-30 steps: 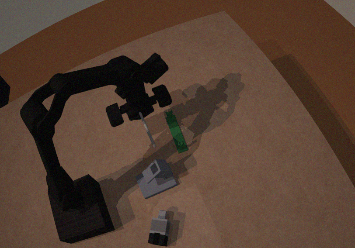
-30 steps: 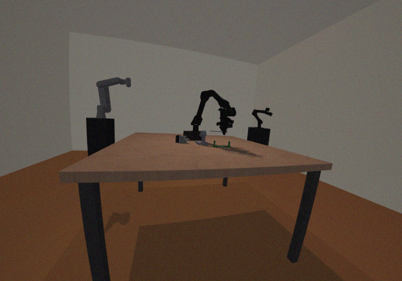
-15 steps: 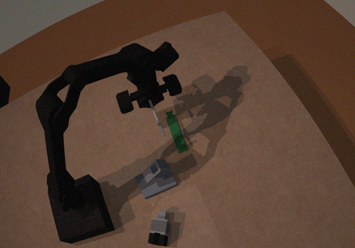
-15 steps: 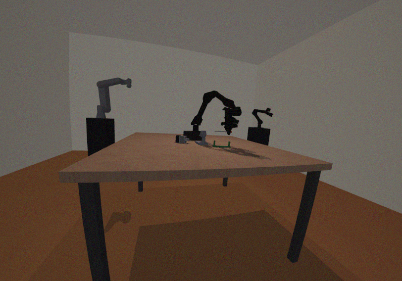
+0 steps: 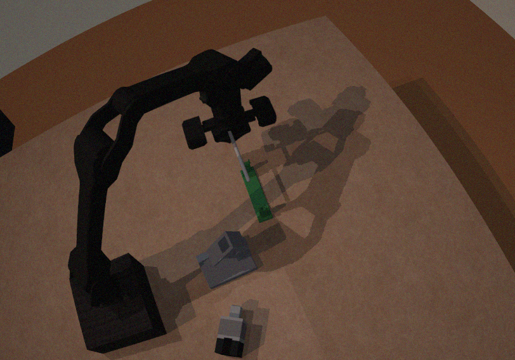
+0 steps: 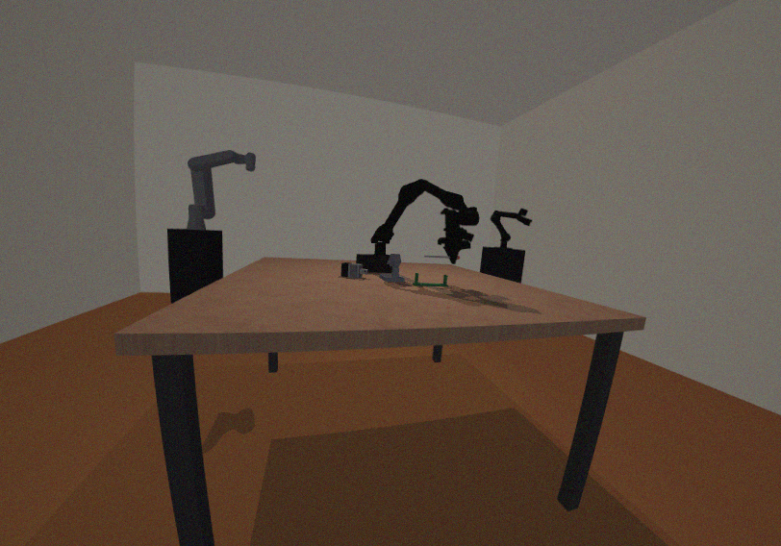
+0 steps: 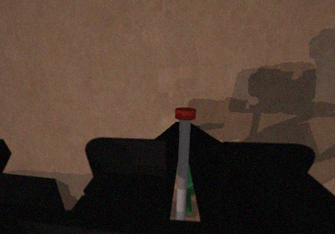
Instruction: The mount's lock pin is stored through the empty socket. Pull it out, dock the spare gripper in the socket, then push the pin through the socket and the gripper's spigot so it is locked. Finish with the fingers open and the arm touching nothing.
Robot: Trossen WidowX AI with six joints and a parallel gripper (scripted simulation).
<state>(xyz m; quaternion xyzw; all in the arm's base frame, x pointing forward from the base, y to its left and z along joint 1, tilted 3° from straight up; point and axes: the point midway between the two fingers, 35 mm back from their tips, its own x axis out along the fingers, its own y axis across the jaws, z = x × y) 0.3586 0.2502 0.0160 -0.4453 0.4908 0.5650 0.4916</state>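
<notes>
My gripper tip is 100 mm to the left of the green cradle, 70 mm above it and 20 mm short of it. From my gripper tip the other things lie so: spare gripper (390 mm to the right, 120 mm behind, 60 mm below); grey mount (230 mm to the right, 80 mm behind, 40 mm below).
</notes>
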